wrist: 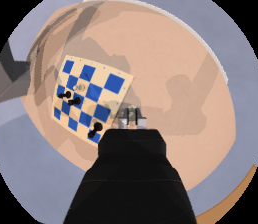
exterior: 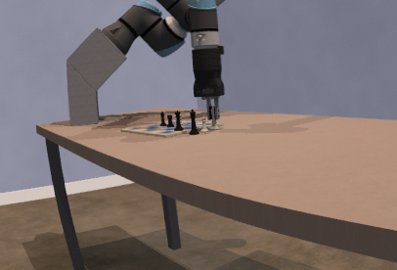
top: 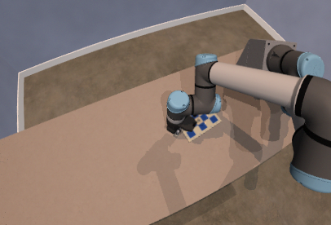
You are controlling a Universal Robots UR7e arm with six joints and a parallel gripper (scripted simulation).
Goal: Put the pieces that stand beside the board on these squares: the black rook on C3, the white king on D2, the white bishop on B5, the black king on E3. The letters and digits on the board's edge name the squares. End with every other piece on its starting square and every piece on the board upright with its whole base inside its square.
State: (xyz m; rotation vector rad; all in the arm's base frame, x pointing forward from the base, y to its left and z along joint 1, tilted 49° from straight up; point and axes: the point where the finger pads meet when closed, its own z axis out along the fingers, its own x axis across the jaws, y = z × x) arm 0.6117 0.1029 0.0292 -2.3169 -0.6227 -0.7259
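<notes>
The white bishop lies 10 mm ahead of my hand, 40 mm to the right of it and 20 mm below it. The rest, counted from my hand: white king 10 mm below; then black king 20 mm ahead, 70 mm to the right, 10 mm below; then chessboard 130 mm behind, 70 mm to the right, 40 mm below.
</notes>
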